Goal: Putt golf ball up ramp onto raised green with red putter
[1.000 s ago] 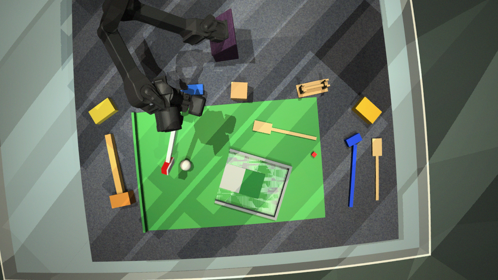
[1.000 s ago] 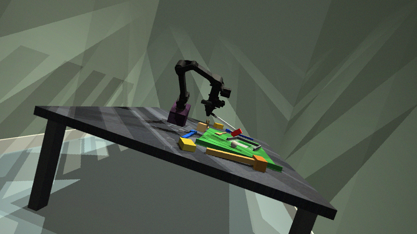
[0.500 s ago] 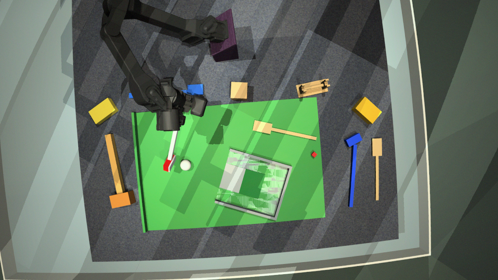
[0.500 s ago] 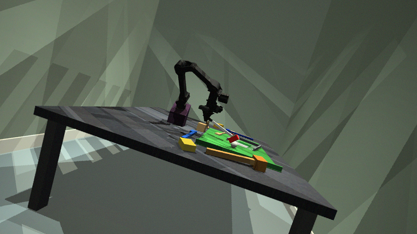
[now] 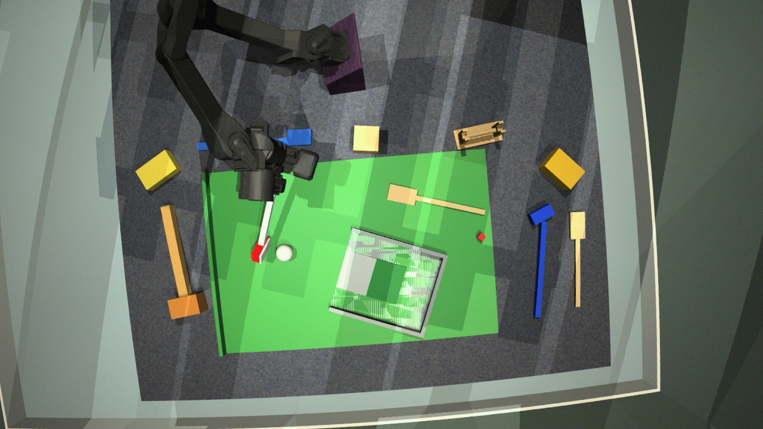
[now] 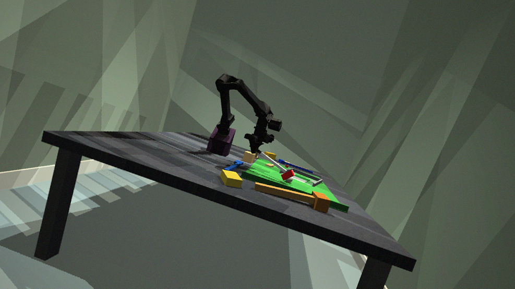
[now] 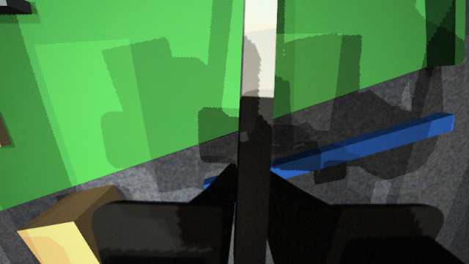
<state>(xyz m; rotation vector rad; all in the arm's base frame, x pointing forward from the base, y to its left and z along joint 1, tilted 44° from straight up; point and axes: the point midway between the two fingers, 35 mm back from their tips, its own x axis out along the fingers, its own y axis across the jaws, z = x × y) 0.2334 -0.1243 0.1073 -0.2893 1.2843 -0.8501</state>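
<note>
Now: gripper tip 11 cm short of the red putter and 4 cm to the left of it. From my gripper tip the other things lie so: tan stand: 2 cm behind, 48 cm to the left, 5 cm below; white golf ball: 22 cm ahead, 4 cm to the right, 6 cm below; yellow block: 2 cm behind, 36 cm to the right, 7 cm below.
</note>
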